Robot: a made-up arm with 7 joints. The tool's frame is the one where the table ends. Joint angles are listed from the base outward.
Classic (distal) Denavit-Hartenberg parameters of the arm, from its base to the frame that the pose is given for. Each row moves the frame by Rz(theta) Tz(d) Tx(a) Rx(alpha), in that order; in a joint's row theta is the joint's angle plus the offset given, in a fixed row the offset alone. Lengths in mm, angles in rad.
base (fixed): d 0  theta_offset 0  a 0  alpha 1.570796
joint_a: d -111.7  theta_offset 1.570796  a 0  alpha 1.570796
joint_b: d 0  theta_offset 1.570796  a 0  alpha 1.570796
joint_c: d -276.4  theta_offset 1.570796  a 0  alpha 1.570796
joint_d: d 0  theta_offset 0  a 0  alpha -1.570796
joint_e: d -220.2  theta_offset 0  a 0  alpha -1.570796
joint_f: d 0  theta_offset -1.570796  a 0  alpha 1.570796
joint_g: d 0  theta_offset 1.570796  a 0  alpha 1.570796
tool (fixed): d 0  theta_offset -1.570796  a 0  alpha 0
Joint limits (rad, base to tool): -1.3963..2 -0.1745..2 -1.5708..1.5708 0..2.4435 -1.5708..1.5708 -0.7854..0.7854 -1.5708..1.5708
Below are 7 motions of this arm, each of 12 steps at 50 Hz.
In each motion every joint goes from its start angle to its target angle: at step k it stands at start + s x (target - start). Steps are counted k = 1, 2, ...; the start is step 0. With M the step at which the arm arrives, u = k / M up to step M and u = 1 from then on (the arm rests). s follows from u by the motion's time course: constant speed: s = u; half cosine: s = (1 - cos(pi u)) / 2; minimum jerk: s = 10 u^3 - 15 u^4 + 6 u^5.
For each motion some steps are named. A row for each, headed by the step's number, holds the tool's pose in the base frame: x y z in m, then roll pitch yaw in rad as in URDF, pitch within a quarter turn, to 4 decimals.
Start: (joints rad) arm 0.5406 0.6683 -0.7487 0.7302 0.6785 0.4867 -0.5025
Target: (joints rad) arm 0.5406 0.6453 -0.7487 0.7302 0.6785 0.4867 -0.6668
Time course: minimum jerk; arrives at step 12
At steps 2, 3, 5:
2: 0.3021 0.3058 -0.2943 0.8445 -0.5206 -0.2209
3: 0.3023 0.3052 -0.2945 0.8541 -0.5209 -0.2210
5: 0.3028 0.3029 -0.2955 0.8887 -0.5220 -0.2212

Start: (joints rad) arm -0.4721 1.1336 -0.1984 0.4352 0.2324 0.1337 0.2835
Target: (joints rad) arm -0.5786 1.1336 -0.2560 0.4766 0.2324 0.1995 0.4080
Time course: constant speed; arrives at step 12
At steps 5, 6, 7, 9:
5: -0.0271 0.5325 -0.2378 0.5818 0.3691 -0.2636
6: -0.0289 0.5320 -0.2382 0.5665 0.3830 -0.2654
7: -0.0307 0.5314 -0.2385 0.5512 0.3969 -0.2673
9: -0.0344 0.5303 -0.2392 0.5203 0.4247 -0.2713

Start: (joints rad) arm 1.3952 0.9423 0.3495 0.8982 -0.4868 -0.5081 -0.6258
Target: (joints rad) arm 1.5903 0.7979 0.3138 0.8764 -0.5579 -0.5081 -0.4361
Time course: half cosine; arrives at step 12
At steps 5, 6, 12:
5: 0.2332 0.4694 0.1382 -2.6930 -0.2673 -1.8346
6: 0.2373 0.4651 0.1434 -2.7040 -0.2620 -1.8512
12: 0.2508 0.4469 0.1659 -2.7488 -0.2341 -1.9135

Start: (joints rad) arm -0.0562 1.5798 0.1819 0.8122 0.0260 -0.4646 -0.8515
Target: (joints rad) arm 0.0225 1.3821 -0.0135 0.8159 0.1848 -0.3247 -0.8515
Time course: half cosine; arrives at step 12
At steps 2, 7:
2: 0.1587 0.5396 0.0170 2.5499 -0.0718 -1.2733
7: 0.1596 0.5374 -0.0409 2.4748 -0.2436 -1.1911

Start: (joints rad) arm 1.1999 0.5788 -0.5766 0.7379 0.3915 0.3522 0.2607
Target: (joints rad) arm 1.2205 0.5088 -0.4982 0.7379 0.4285 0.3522 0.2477
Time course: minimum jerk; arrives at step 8
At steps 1, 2, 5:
1: 0.4291 0.2841 -0.0334 1.0406 -1.1954 -1.0927
2: 0.4299 0.2823 -0.0323 1.0425 -1.2076 -1.0978
5: 0.4352 0.2695 -0.0247 1.0595 -1.2940 -1.1380

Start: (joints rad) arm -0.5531 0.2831 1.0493 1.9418 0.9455 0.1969 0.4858
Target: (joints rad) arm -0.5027 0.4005 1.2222 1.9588 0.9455 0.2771 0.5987
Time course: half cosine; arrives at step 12
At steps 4, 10, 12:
4: 0.0138 0.3449 -0.1603 -2.4070 -1.2734 2.5993
10: 0.0117 0.3620 -0.1272 -2.8479 -1.2708 2.9827
12: 0.0113 0.3634 -0.1239 -2.8892 -1.2680 3.0186

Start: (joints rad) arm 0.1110 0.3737 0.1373 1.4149 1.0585 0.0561 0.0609
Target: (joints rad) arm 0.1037 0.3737 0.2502 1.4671 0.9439 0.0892 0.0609
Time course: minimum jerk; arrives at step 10
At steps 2, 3, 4, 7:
2: 0.2447 0.2539 -0.2517 -1.5916 -0.8689 1.6914
3: 0.2440 0.2559 -0.2499 -1.5995 -0.8795 1.7046
4: 0.2431 0.2587 -0.2472 -1.6113 -0.8950 1.7245
7: 0.2392 0.2684 -0.2382 -1.6532 -0.9471 1.7962

